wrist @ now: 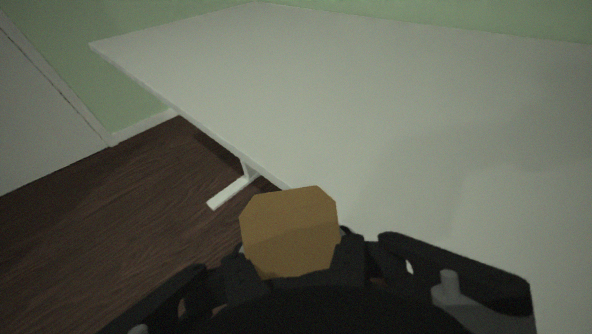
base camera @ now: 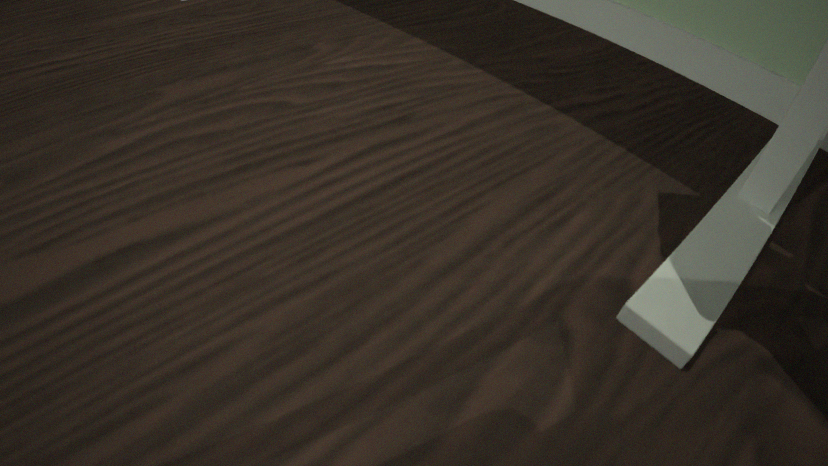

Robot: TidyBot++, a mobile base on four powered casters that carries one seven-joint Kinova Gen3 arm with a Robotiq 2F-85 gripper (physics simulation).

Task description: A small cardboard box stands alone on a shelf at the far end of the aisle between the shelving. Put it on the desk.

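Frame: origin at the arm's base, x ahead, y left, z up, level; centimetres.
Seen in the pictures: gripper, fingertip midpoint: (wrist: pixel 293 240).
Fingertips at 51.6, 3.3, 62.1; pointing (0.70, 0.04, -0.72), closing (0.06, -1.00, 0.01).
Observation:
A point is followed by its place in that frame, as x, y, z.
The small cardboard box (wrist: pixel 290 232) {49.7, 3.2, 67.1}, brown-yellow, shows at the bottom middle of the wrist view. My gripper (wrist: pixel 293 240) {51.6, 3.3, 62.1} is shut on it, with black fingers at its left and right sides. The desk (wrist: pixel 350 100) {81.5, -9.4, 55.4} has a large pale top that fills the upper right of the wrist view. The box covers part of the desk's edge in that view; its height relative to the top is hard to tell. The box and the gripper do not show in the base camera view.
A white desk foot (base camera: pixel 683 301) (wrist: pixel 227 194) rests on the dark wooden floor (base camera: pixel 289 231) {46.9, 10.6, -39.6} (wrist: pixel 125 225) {119.9, 109.5, -39.6}, at the right in the base camera view. A green wall (base camera: pixel 735 34) {101.2, -66.3, -27.2} (wrist: pixel 120 95) {222.2, 138.2, -4.7} with a pale skirting board stands behind. A pale panel (wrist: pixel 35 110) {188.7, 172.2, 5.3} stands at the left in the wrist view.

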